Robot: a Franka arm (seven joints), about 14 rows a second.
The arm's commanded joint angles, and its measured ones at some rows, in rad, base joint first. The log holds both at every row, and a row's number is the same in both.
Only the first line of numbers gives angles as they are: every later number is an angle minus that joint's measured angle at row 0.
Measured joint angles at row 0:
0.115, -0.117, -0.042, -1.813, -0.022, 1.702, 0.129
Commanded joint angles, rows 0 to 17:
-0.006, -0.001, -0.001, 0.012, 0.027, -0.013, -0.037
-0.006, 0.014, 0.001, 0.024, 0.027, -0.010, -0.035
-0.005, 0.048, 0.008, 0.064, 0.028, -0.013, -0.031
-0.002, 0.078, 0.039, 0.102, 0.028, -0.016, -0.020
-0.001, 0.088, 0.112, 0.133, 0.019, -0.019, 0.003
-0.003, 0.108, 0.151, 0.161, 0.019, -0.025, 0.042
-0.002, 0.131, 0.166, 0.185, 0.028, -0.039, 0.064
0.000, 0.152, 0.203, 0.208, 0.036, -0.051, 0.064
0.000, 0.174, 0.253, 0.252, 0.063, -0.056, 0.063
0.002, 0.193, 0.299, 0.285, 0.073, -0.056, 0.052
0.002, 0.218, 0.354, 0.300, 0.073, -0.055, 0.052
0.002, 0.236, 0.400, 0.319, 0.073, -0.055, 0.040
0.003, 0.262, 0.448, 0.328, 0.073, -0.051, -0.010
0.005, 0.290, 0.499, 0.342, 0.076, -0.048, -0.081
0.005, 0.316, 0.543, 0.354, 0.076, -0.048, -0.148
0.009, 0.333, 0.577, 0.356, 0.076, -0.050, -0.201
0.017, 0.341, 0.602, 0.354, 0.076, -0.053, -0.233
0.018, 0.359, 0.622, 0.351, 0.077, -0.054, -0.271
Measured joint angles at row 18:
0.016, 0.305, 0.588, 0.301, 0.055, -0.021, -0.170
